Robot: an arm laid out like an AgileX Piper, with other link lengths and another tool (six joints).
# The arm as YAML. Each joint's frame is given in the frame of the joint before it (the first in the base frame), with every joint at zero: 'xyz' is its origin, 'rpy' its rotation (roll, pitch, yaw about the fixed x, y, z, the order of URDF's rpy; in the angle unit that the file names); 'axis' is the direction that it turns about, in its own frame. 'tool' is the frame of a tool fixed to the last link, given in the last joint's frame.
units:
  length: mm
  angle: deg
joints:
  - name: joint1
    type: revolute
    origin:
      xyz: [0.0, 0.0, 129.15]
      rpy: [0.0, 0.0, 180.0]
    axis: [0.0, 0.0, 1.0]
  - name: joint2
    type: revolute
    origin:
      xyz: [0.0, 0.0, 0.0]
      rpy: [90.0, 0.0, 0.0]
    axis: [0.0, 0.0, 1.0]
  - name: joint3
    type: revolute
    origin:
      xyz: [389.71, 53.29, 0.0]
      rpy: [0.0, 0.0, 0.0]
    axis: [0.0, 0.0, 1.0]
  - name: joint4
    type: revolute
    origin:
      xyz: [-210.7, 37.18, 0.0]
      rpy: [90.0, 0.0, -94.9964]
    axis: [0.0, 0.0, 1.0]
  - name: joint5
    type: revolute
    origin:
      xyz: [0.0, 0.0, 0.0]
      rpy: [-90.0, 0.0, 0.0]
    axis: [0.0, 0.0, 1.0]
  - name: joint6
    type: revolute
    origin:
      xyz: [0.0, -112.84, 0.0]
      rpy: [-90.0, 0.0, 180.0]
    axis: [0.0, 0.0, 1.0]
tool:
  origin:
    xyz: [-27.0, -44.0, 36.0]
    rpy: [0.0, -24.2, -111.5]
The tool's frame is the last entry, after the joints.
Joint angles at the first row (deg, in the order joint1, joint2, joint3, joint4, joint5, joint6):
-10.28 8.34 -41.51 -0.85 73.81 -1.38
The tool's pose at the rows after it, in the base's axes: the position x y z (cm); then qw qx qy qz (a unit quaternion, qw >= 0):
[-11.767, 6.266, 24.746, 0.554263, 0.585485, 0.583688, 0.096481]
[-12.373, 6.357, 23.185, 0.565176, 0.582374, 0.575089, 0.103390]
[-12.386, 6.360, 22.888, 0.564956, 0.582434, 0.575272, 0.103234]
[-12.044, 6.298, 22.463, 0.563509, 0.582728, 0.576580, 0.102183]
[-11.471, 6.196, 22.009, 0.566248, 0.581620, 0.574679, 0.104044]
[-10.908, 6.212, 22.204, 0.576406, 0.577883, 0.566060, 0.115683]
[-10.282, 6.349, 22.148, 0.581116, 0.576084, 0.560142, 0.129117]
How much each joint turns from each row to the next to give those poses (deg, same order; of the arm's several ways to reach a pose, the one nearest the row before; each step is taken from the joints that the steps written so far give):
0.00 -5.46 3.42 -0.16 0.02 -0.04
0.00 -3.61 1.51 -0.07 0.29 0.00
0.00 -0.39 0.48 0.00 -0.06 0.00
0.00 0.00 1.46 0.00 -1.20 0.00
0.00 -0.04 1.97 0.00 -2.38 0.00
0.00 0.00 0.85 0.44 -2.87 0.00
0.00 0.00 1.52 0.94 -3.02 0.06

